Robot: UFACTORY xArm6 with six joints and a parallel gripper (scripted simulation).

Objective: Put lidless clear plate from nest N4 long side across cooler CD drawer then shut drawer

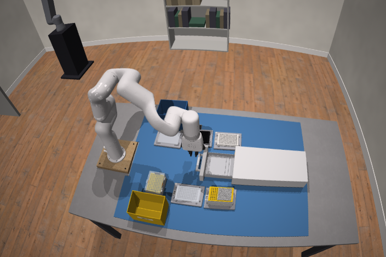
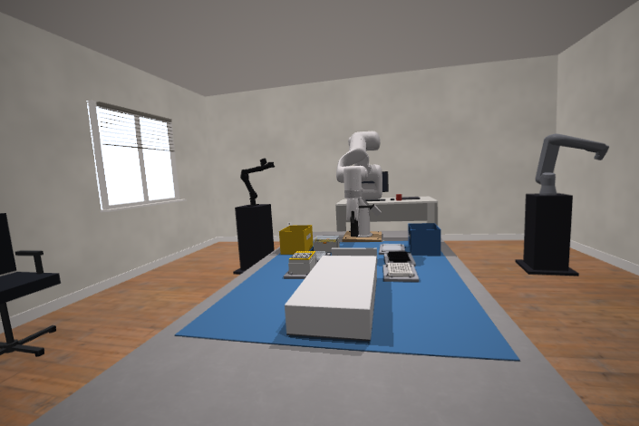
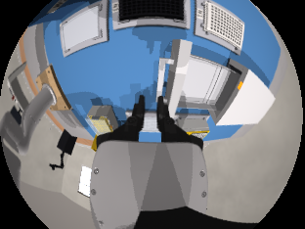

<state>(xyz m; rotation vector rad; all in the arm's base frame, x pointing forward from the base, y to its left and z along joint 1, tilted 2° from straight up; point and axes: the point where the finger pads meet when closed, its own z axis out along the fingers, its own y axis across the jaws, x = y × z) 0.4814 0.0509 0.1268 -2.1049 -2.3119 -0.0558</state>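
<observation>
Now: the clear plate 1 cm ahead of my hand, 19 cm to the right of it and 12 cm below it. Also, from my hand: yellow tip box 18 cm ahead, 19 cm to the right, 8 cm below; drawer 16 cm ahead, 1 cm to the left, 11 cm below; black plate 3 cm behind, 19 cm to the left, 12 cm below.
</observation>
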